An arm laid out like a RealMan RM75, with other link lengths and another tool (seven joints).
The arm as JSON. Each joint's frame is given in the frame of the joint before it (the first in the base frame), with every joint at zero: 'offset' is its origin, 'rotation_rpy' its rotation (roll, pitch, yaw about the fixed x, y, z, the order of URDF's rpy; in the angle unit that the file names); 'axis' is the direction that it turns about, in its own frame. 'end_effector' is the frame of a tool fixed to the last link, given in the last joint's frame.
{
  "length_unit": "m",
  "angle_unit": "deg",
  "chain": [
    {
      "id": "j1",
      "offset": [
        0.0,
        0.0,
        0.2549
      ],
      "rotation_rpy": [
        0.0,
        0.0,
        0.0
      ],
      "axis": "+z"
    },
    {
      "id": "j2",
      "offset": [
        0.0,
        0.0,
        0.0
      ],
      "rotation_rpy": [
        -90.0,
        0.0,
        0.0
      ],
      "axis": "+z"
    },
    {
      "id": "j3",
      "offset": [
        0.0,
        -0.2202,
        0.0
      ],
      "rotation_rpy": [
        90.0,
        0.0,
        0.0
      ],
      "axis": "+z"
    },
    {
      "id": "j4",
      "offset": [
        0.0,
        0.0,
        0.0
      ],
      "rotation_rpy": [
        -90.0,
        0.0,
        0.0
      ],
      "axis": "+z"
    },
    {
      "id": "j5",
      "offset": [
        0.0,
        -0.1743,
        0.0
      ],
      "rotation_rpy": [
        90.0,
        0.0,
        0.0
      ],
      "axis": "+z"
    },
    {
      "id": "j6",
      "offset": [
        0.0,
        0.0,
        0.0
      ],
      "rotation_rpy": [
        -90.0,
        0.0,
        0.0
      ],
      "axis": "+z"
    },
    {
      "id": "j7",
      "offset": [
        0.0,
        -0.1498,
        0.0
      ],
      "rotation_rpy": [
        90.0,
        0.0,
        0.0
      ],
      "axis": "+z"
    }
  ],
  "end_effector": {
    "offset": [
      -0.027,
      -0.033,
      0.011
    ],
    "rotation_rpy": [
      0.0,
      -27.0,
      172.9
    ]
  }
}
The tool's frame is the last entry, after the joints.
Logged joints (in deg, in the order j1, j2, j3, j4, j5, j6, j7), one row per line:
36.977, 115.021, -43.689, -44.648, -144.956, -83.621, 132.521
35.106, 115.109, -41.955, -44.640, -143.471, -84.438, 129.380
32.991, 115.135, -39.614, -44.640, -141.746, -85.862, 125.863
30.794, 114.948, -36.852, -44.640, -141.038, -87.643, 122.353
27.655, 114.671, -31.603, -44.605, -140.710, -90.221, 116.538
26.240, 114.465, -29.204, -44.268, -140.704, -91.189, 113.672
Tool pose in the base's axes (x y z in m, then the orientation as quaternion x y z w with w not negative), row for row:
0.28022, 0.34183, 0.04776, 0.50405, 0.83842, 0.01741, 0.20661
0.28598, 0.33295, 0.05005, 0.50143, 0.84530, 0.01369, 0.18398
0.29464, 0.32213, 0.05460, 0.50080, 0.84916, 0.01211, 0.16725
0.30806, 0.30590, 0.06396, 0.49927, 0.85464, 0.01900, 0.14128
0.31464, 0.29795, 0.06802, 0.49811, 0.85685, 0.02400, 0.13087
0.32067, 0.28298, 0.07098, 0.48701, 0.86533, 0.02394, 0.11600
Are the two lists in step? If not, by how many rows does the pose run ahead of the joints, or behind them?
The pose runs 1 row ahead of the joints: the pose in row i belongs to the joints in row i + 1.
